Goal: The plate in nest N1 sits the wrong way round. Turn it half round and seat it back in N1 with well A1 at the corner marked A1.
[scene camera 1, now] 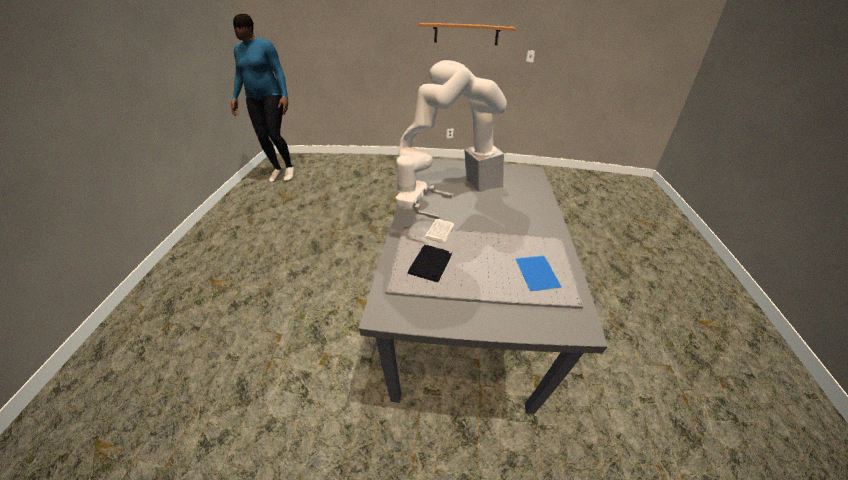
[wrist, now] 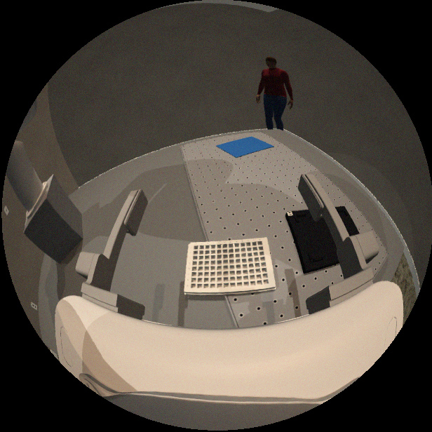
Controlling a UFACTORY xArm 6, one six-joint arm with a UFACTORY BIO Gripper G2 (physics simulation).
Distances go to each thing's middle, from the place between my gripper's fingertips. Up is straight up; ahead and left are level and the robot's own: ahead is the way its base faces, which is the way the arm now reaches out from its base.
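My hand's 130 mm above the cream well plate (wrist: 232,267) and 20 mm to the left of it. Counting from my hand, the black nest (scene camera 1: 427,263) is 130 mm below, 190 mm ahead and 30 mm to the right, and the blue rectangle (scene camera 1: 538,274) is 140 mm below, 180 mm ahead and 380 mm to the left.
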